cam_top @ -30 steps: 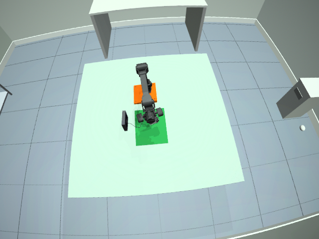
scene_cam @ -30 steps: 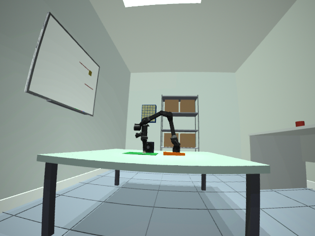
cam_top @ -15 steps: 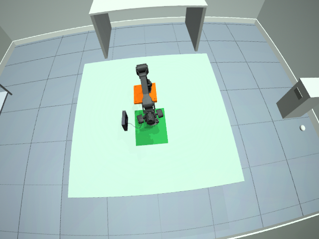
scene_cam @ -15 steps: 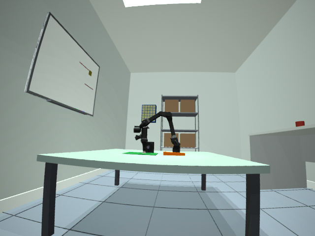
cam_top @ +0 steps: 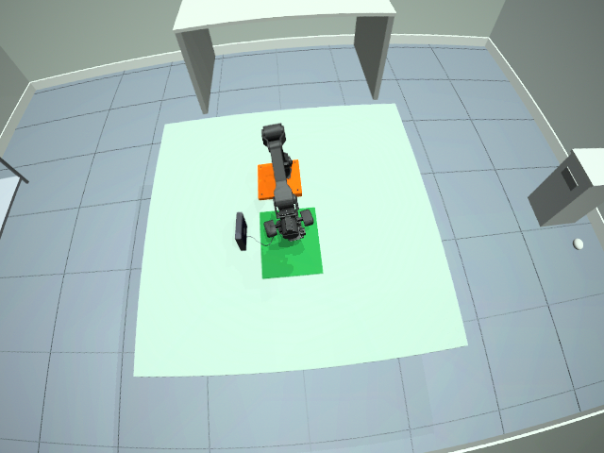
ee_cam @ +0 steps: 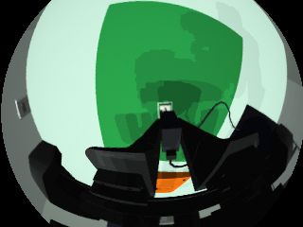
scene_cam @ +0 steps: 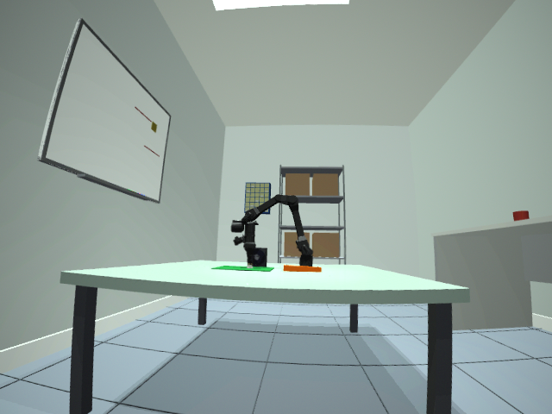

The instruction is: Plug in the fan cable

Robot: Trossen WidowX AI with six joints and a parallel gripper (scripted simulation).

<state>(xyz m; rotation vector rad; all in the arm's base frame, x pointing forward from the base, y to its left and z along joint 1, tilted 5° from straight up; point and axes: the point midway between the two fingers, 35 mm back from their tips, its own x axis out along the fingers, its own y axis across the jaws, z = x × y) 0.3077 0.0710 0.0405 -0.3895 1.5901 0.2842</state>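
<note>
The white four-pin header lies 10 mm behind my gripper tip and 40 mm below it. Also, from my gripper tip: black plug (10 mm behind, 10 mm above); green board (20 mm ahead, 60 mm below); black fan (20 mm ahead, 190 mm to the right, 20 mm above).
</note>
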